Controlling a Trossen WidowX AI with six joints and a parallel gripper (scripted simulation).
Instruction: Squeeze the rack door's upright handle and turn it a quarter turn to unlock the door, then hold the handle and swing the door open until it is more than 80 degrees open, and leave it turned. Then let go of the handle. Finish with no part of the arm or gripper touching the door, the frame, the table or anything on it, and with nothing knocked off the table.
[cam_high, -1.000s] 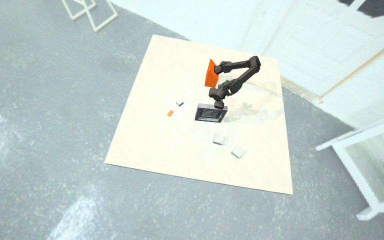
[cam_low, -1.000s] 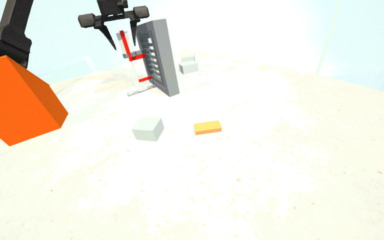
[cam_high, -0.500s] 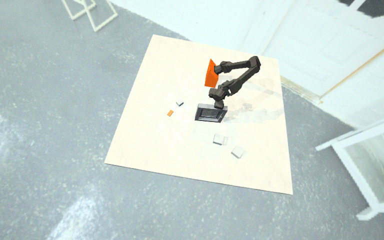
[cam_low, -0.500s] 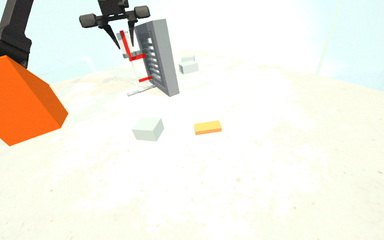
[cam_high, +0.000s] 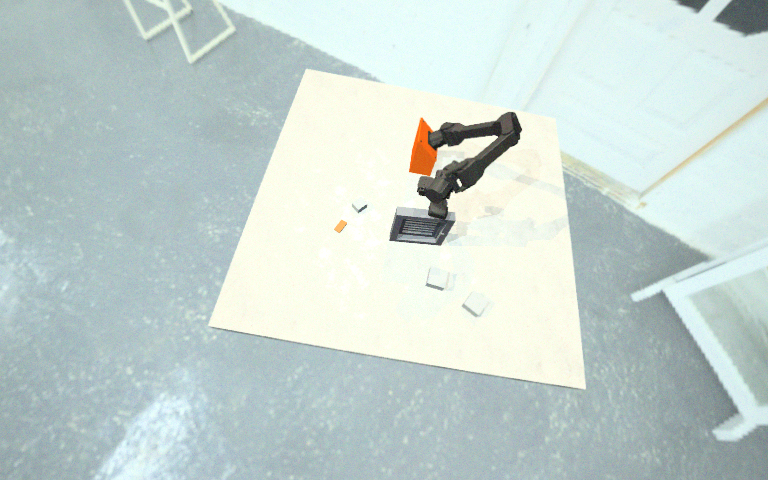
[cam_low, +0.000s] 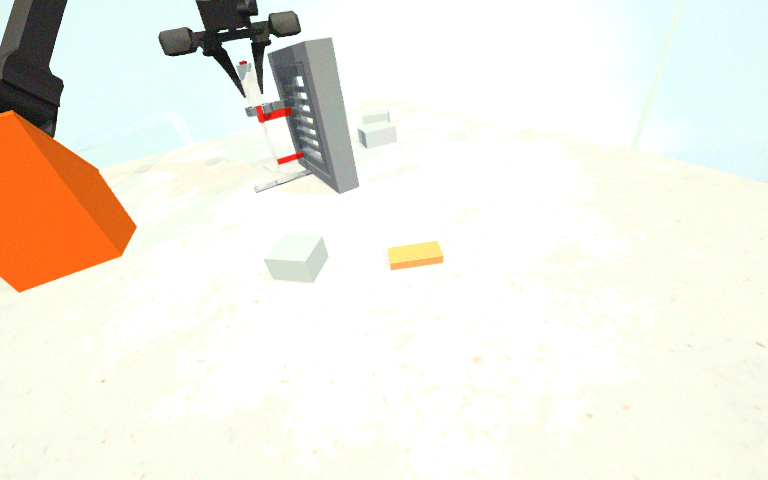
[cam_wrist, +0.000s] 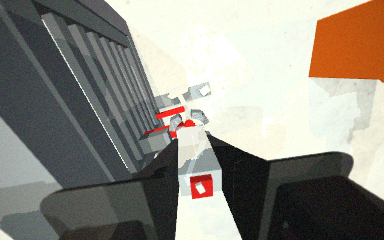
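Now: the pale upright handle 2 cm below my gripper tip and 1 cm to the right of it. Also, from my gripper tip: cube: 28 cm to the right, 13 cm below, 5 cm behind; orange block: 34 cm to the right, 14 cm below, 5 cm ahead.
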